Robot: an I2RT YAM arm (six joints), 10 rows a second.
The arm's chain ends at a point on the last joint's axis. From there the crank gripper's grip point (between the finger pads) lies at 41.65 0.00 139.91 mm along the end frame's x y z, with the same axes.
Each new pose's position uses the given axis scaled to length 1; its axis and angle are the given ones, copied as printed.
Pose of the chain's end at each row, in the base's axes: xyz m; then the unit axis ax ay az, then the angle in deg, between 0 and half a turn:
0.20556, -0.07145, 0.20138, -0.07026, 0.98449, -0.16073, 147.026
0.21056, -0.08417, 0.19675, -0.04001, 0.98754, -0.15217, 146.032
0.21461, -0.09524, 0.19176, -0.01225, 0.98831, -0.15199, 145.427
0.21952, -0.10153, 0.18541, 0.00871, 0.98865, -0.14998, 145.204
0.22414, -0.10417, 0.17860, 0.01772, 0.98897, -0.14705, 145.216
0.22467, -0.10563, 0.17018, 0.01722, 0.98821, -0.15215, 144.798
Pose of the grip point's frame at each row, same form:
0.24887, -0.11575, 0.06920, -0.07026, 0.98449, -0.16073, 147.026
0.25490, -0.12606, 0.06412, -0.04001, 0.98754, -0.15217, 146.032
0.25927, -0.13710, 0.05923, -0.01225, 0.98831, -0.15199, 145.427
0.26392, -0.14292, 0.05265, 0.00871, 0.98865, -0.14998, 145.204
0.26823, -0.14481, 0.04550, 0.01772, 0.98897, -0.14705, 145.216
0.26969, -0.14761, 0.03782, 0.01722, 0.98821, -0.15215, 144.798

